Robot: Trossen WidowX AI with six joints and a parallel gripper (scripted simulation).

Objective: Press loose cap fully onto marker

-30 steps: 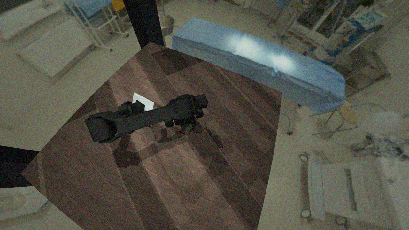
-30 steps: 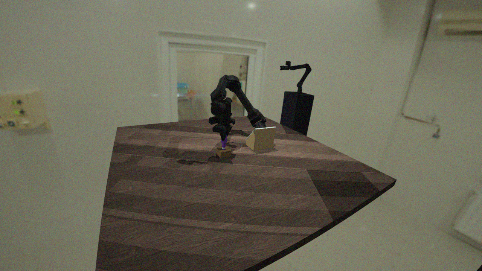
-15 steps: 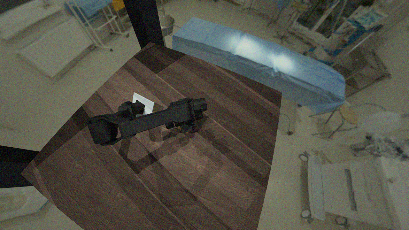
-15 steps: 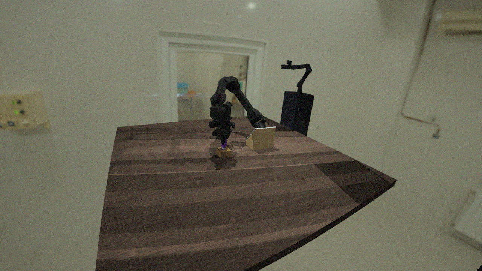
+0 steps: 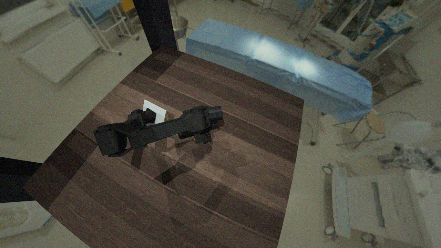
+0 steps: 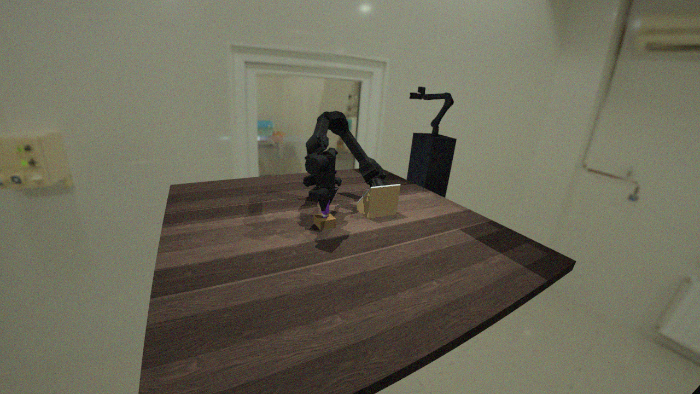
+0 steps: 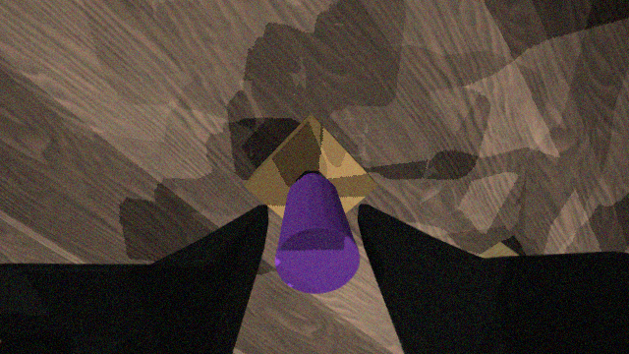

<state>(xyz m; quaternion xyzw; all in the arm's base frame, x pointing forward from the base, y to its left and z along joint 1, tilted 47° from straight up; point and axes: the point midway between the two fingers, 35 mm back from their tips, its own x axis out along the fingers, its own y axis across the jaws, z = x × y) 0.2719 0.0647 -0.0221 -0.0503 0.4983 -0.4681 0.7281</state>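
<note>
Right now my gripper tip is 1 cm below the purple cap. Also, from my gripper tip: holder block: 5 cm below.
</note>
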